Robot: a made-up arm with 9 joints. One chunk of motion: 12 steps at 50 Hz.
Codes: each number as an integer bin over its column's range. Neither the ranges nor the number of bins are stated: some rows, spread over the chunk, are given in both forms.
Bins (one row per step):
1: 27 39 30 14 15 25 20 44 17
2: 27 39 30 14 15 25 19 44 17
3: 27 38 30 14 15 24 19 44 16
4: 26 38 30 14 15 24 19 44 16
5: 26 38 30 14 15 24 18 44 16
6: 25 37 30 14 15 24 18 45 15
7: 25 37 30 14 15 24 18 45 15
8: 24 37 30 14 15 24 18 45 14
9: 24 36 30 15 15 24 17 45 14
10: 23 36 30 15 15 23 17 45 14
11: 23 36 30 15 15 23 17 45 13
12: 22 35 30 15 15 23 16 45 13
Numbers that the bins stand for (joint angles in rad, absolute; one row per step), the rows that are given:
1: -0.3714 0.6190 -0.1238 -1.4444 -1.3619 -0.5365 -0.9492 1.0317 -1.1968
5: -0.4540 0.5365 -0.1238 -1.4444 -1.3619 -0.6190 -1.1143 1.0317 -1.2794
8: -0.6190 0.4540 -0.1238 -1.4444 -1.3619 -0.6190 -1.1143 1.1143 -1.4444
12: -0.7841 0.2889 -0.1238 -1.3619 -1.3619 -0.7016 -1.2794 1.1143 -1.5270
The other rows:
2: -0.3714 0.6190 -0.1238 -1.4444 -1.3619 -0.5365 -1.0317 1.0317 -1.1968
3: -0.3714 0.5365 -0.1238 -1.4444 -1.3619 -0.6190 -1.0317 1.0317 -1.2794
4: -0.4540 0.5365 -0.1238 -1.4444 -1.3619 -0.6190 -1.0317 1.0317 -1.2794
6: -0.5365 0.4540 -0.1238 -1.4444 -1.3619 -0.6190 -1.1143 1.1143 -1.3619
7: -0.5365 0.4540 -0.1238 -1.4444 -1.3619 -0.6190 -1.1143 1.1143 -1.3619
9: -0.6190 0.3714 -0.1238 -1.3619 -1.3619 -0.6190 -1.1968 1.1143 -1.4444
10: -0.7016 0.3714 -0.1238 -1.3619 -1.3619 -0.7016 -1.1968 1.1143 -1.4444
11: -0.7016 0.3714 -0.1238 -1.3619 -1.3619 -0.7016 -1.1968 1.1143 -1.5270

